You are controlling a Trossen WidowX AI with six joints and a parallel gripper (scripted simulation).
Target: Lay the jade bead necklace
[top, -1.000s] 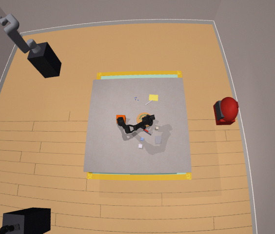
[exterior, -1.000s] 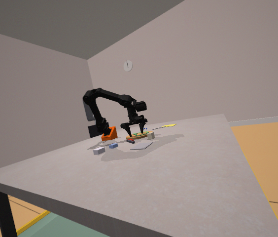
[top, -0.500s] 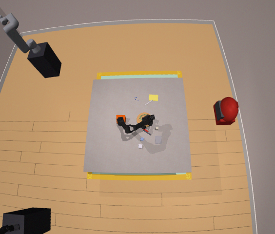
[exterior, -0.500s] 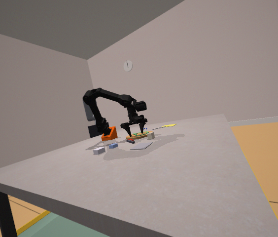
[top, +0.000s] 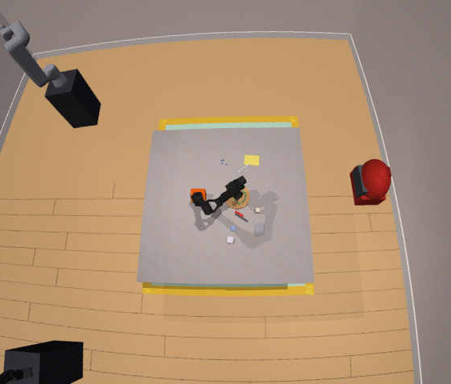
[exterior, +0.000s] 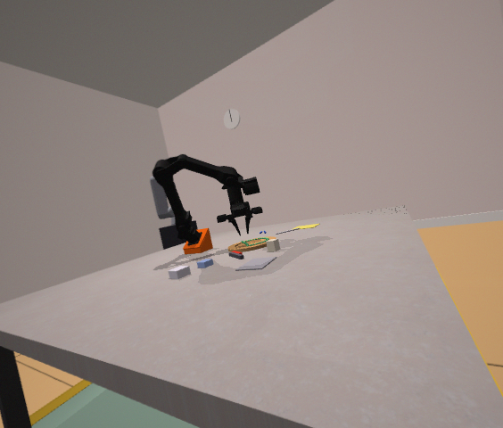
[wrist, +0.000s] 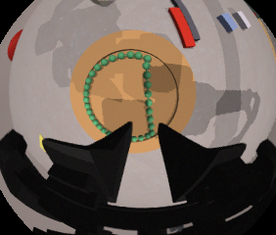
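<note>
My gripper tip is 30 mm short of the round wooden bead board and 40 mm above it. The rest, counted from my gripper tip: beige cube (180 mm ahead, 130 mm to the right, 30 mm below); red-handled tool (40 mm ahead, 160 mm to the right, 40 mm below); blue block (20 mm behind, 250 mm to the right, 40 mm below).
</note>
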